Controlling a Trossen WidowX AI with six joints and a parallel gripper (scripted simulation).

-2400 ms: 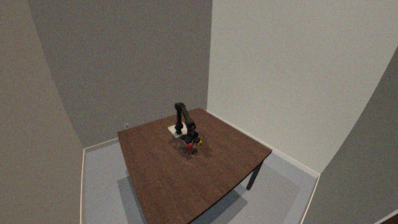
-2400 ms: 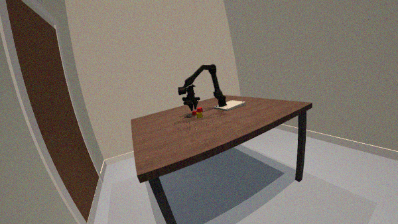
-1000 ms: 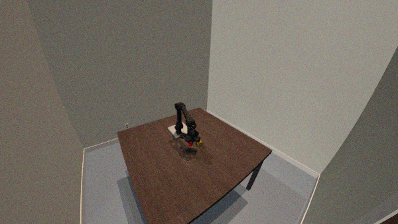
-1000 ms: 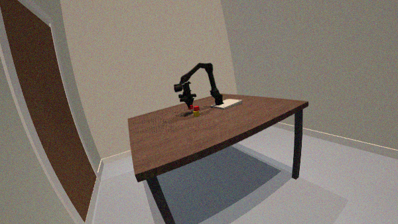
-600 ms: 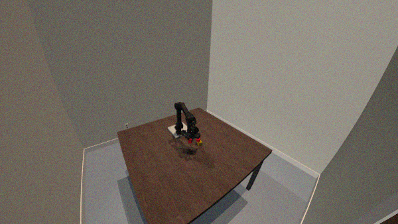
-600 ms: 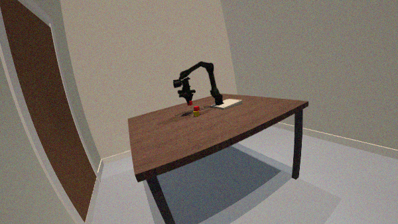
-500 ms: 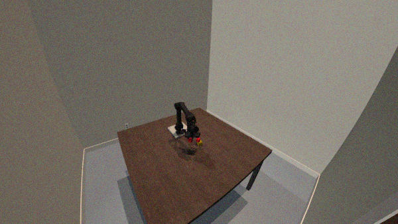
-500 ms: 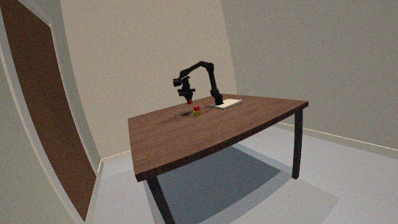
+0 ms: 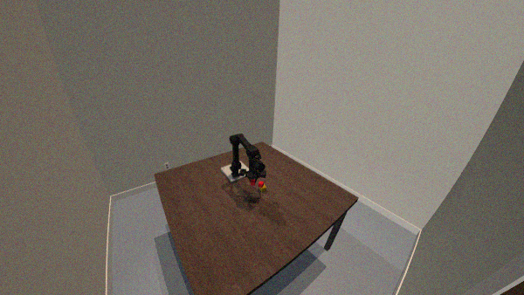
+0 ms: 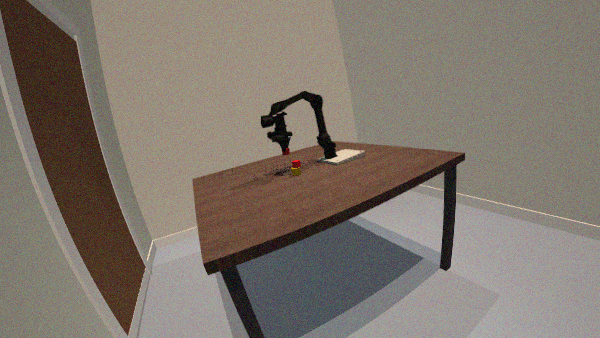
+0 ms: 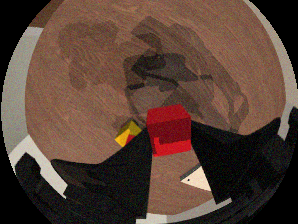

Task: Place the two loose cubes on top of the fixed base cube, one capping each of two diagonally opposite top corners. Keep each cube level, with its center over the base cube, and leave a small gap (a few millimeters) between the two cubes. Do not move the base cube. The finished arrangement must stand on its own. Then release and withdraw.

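My gripper tip is 90 mm to the right of the red cube, 70 mm above it and 20 mm past it. Also, from my gripper tip: yellow base cube: 100 mm to the left, 100 mm below, 10 mm behind.
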